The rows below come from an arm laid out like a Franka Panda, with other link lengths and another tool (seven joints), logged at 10 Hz.
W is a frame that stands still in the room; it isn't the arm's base.
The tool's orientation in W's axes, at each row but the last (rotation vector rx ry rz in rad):
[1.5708 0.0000 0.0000]
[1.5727 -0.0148 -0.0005]
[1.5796 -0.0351 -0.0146]
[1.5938 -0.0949 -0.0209]
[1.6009 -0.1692 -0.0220]
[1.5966 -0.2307 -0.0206]
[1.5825 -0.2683 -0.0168]
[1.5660 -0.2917 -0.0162]
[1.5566 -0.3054 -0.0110]
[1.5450 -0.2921 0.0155]
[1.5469 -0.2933 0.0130]
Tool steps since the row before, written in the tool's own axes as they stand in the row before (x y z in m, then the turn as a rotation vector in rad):
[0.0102 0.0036 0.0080 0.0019 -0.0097 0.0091]
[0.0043 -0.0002 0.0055 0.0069 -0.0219 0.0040]
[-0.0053 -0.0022 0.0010 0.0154 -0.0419 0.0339]
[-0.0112 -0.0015 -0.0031 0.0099 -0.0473 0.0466]
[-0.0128 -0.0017 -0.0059 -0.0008 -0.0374 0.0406]
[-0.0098 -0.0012 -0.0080 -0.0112 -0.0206 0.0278]
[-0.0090 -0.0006 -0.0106 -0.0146 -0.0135 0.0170]
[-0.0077 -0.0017 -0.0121 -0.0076 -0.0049 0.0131]
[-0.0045 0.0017 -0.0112 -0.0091 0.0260 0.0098]
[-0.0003 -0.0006 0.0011 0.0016 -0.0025 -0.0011]
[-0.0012 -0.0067 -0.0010 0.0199 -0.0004 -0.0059]
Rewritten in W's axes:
[0.0102 -0.0080 0.0036 0.0019 -0.0091 -0.0097]
[0.0042 -0.0055 -0.0002 0.0071 -0.0040 -0.0218]
[-0.0053 -0.0008 -0.0023 0.0149 -0.0340 -0.0420]
[-0.0109 0.0040 -0.0019 0.0087 -0.0461 -0.0480]
[-0.0118 0.0075 -0.0026 -0.0021 -0.0391 -0.0389]
[-0.0082 0.0095 -0.0021 -0.0125 -0.0252 -0.0230]
[-0.0068 0.0121 -0.0016 -0.0150 -0.0140 -0.0162]
[-0.0048 0.0133 -0.0027 -0.0090 -0.0114 -0.0064]
[-0.0024 0.0119 0.0010 -0.0155 -0.0072 0.0237]
[-0.0004 -0.0011 -0.0006 0.0022 0.0007 -0.0021]
[0.0003 0.0010 -0.0068 0.0203 0.0023 0.0035]

